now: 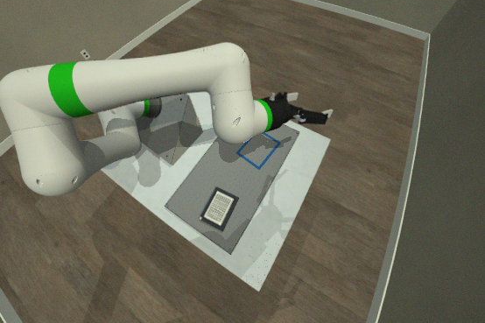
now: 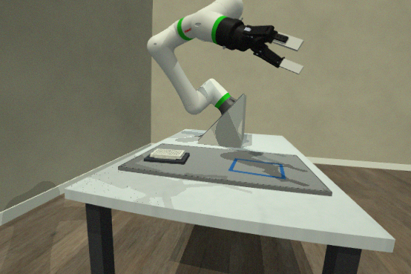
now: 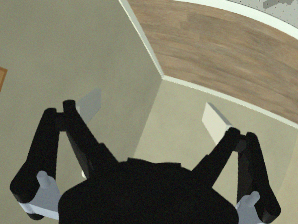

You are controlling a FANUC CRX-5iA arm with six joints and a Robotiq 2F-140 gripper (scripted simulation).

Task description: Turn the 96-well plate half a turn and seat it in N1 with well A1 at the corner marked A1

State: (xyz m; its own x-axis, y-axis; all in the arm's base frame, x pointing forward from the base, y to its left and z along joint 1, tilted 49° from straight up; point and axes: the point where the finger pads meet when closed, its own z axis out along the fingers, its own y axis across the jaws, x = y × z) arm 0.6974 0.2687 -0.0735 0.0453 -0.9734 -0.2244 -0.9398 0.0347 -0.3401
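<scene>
The white 96-well plate lies 15 cm behind my hand, 44 cm to the right of it and 35 cm below it. Also, from my hand: white A1 corner mark: 19 cm behind, 52 cm to the right, 36 cm below; then dark plate nest N1: 15 cm behind, 44 cm to the right, 37 cm below.
</scene>
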